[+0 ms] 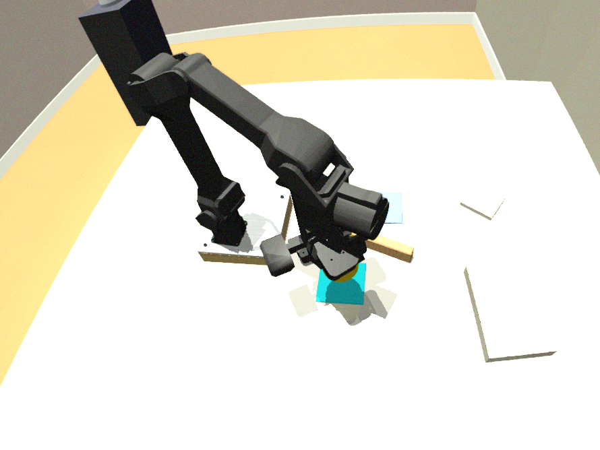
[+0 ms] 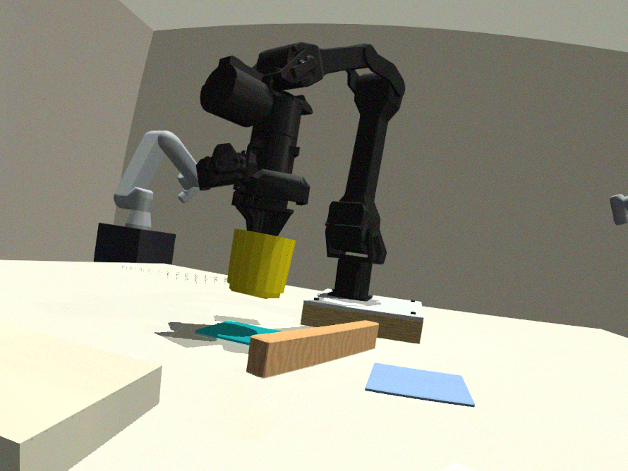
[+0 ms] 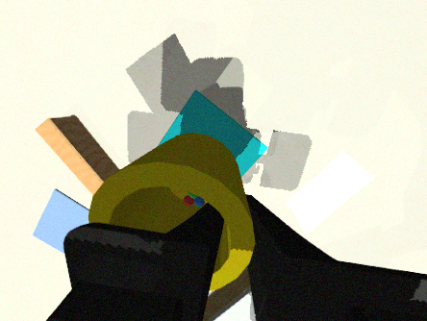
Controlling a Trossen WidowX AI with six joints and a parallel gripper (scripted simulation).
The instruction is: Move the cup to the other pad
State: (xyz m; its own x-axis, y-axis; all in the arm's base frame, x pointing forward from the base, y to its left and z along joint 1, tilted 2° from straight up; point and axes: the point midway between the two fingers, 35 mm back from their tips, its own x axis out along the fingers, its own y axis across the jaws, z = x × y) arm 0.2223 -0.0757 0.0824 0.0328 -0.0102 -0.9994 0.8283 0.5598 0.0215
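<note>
Now: the teal pad 2 cm ahead of my gripper tip, 1 cm to the left of it and 9 cm below it. From my gripper tip the other things lie so: light blue pad 8 cm ahead, 21 cm to the left, 9 cm below; then yellow cup 2 cm ahead, 2 cm to the left; then wooden bar 5 cm ahead, 11 cm to the left, 7 cm below.
</note>
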